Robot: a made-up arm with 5 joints.
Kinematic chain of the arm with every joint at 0, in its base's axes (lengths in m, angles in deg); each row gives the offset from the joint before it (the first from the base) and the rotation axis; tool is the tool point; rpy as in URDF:
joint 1: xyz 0 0 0.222 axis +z
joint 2: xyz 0 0 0 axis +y
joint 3: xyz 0.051 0 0.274 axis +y
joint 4: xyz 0.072 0 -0.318 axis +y
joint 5: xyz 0.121 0 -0.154 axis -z
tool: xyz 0 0 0 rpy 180 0 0
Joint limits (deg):
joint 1: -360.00..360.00
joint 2: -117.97..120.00
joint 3: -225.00..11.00
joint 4: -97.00..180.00
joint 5: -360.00..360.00
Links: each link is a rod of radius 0.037 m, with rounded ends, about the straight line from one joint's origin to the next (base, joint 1, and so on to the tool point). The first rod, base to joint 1, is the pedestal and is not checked.
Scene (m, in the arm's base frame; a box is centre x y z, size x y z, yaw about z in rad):
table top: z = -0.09
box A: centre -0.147 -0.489 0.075 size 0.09 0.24 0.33 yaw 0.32
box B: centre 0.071 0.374 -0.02 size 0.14 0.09 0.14 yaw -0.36
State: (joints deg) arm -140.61 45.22 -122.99 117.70 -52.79
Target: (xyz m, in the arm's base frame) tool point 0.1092 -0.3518 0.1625
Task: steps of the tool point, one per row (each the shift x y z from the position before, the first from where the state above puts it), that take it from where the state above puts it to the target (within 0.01 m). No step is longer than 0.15 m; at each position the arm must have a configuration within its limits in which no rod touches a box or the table.
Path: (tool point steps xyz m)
1: 0.0799 -0.0726 0.0681
2: 0.0956 -0.0477 0.0663
3: 0.1029 -0.0194 0.0636
4: 0.1019 0.0132 -0.0965
5: 0.0892 0.0506 -0.0746
6: 0.0651 0.0734 -0.0504

